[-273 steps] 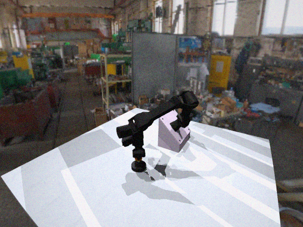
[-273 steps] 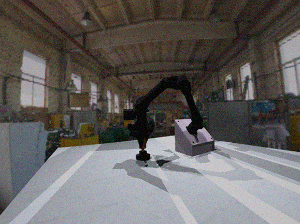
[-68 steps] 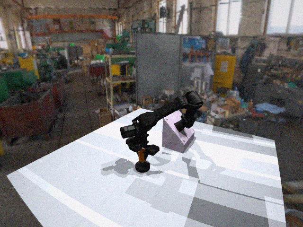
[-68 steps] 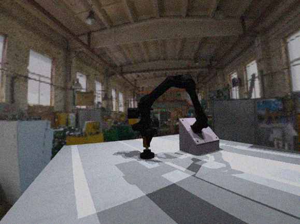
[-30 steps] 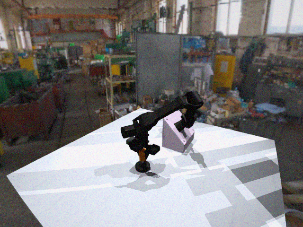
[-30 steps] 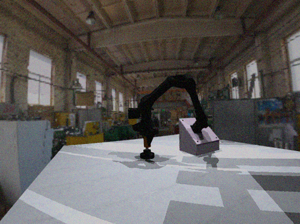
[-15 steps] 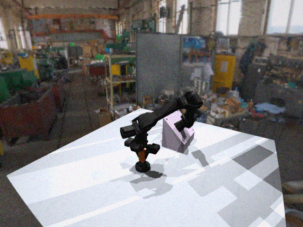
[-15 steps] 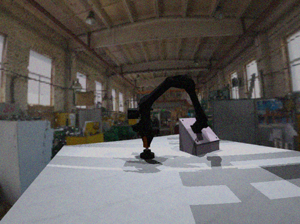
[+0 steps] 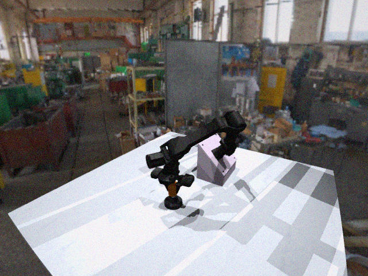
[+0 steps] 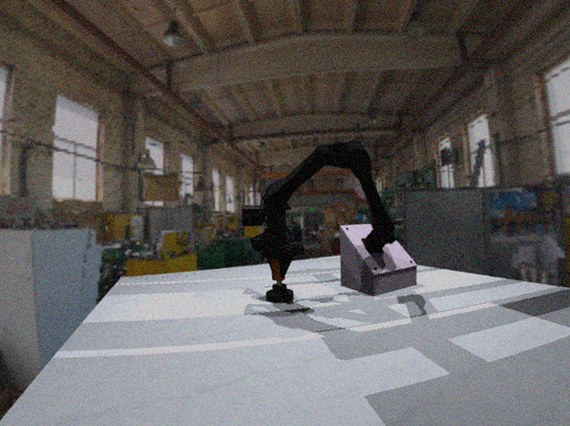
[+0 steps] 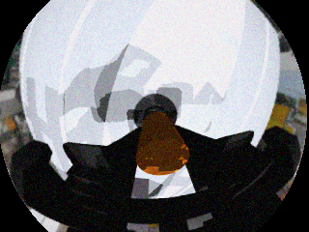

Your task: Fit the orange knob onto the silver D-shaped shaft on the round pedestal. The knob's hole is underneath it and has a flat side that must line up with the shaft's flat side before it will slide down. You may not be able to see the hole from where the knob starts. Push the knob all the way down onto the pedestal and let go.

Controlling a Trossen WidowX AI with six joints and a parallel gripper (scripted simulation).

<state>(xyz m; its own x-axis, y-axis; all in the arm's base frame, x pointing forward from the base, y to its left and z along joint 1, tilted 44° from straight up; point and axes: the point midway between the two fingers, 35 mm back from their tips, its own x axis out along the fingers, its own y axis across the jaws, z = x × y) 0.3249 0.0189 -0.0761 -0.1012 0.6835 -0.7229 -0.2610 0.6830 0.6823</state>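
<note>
Right now my gripper tip is 40 mm above the round black pedestal. The rest, counted from my gripper tip: orange knob: 30 mm above.
</note>
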